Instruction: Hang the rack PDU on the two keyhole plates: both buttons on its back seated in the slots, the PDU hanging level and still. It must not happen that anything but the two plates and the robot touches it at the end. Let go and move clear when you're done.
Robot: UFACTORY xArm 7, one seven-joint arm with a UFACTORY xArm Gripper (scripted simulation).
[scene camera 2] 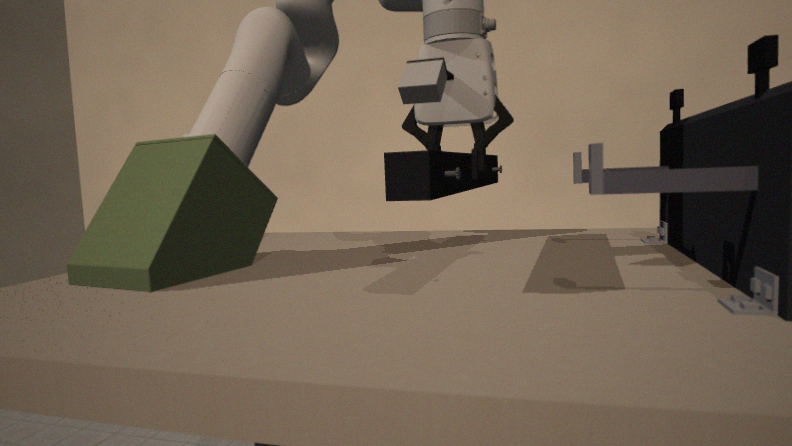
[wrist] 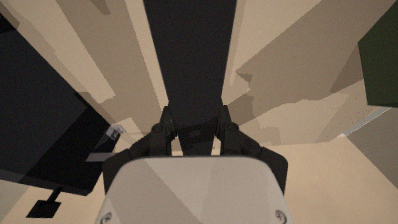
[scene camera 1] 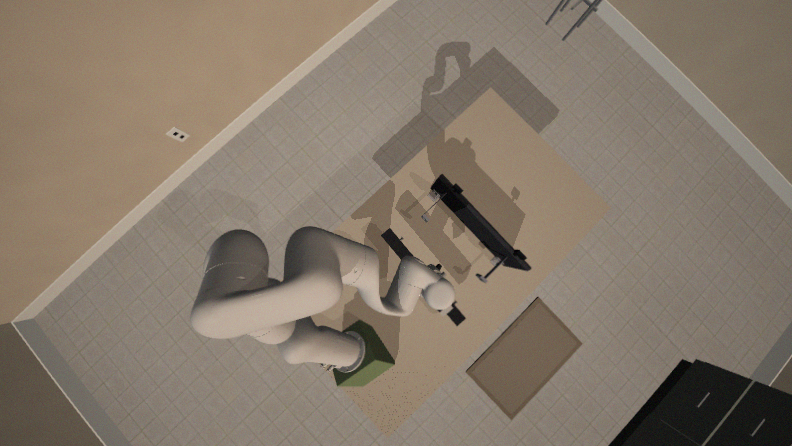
Labels:
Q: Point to a back panel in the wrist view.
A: At 56, 129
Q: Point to a rack PDU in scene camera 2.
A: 426, 175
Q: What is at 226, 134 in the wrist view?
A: The gripper.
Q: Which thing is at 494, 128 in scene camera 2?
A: The gripper.

